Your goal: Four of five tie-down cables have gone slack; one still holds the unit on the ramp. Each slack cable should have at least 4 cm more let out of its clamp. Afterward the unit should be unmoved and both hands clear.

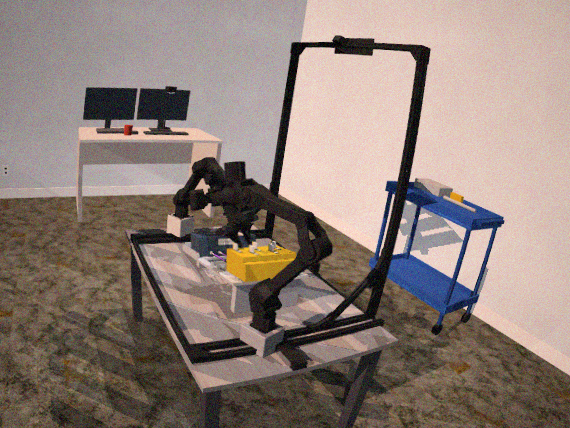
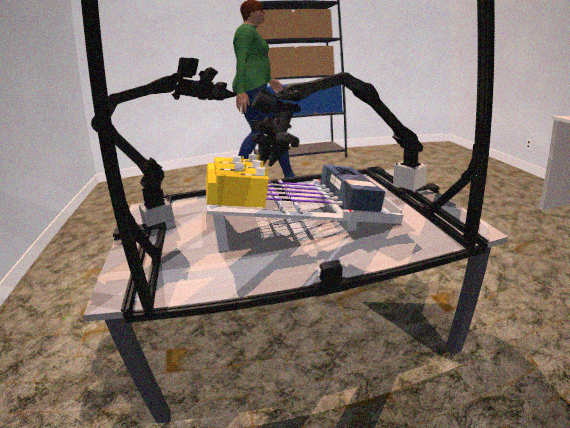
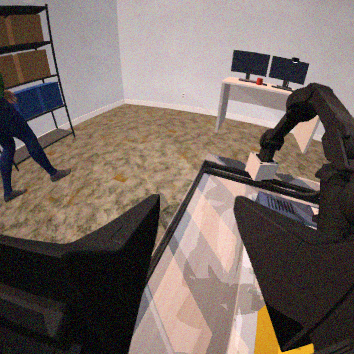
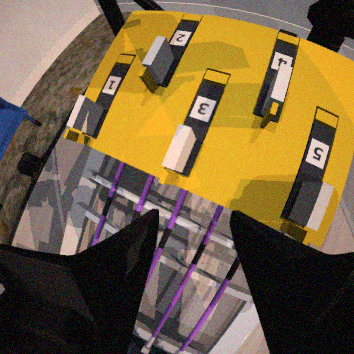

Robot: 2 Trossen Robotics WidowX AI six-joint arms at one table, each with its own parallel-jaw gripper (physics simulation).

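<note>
The yellow clamp block (image 1: 260, 265) (image 2: 237, 190) (image 4: 225, 155) has slots numbered 1 to 5, each with a pale or grey lever. Levers 1 (image 4: 85, 116), 3 (image 4: 179, 150) and 5 (image 4: 311, 205) sit near the cable-side edge; levers 2 (image 4: 159, 59) and 4 (image 4: 280, 87) sit farther back. Purple cables (image 4: 175, 215) run to the dark blue unit (image 1: 202, 243) (image 2: 367, 192) on the white ramp (image 2: 300, 215). Which cable is taut cannot be told. My right gripper (image 2: 268, 161) (image 4: 194, 216) is part-open, empty, pointing down over the cables beside the block. My left gripper (image 2: 234, 94) (image 3: 197, 201) is part-open and empty, high in the air.
A black frame (image 1: 412, 125) (image 2: 485, 100) rises from the table (image 1: 210, 377) (image 2: 200, 280). A blue cart (image 1: 425, 287), a desk (image 1: 150, 135) (image 3: 223, 105) with monitors, a shelf rack (image 2: 343, 125) (image 3: 61, 95) and a walking person (image 2: 252, 60) (image 3: 22, 135) stand beyond the table.
</note>
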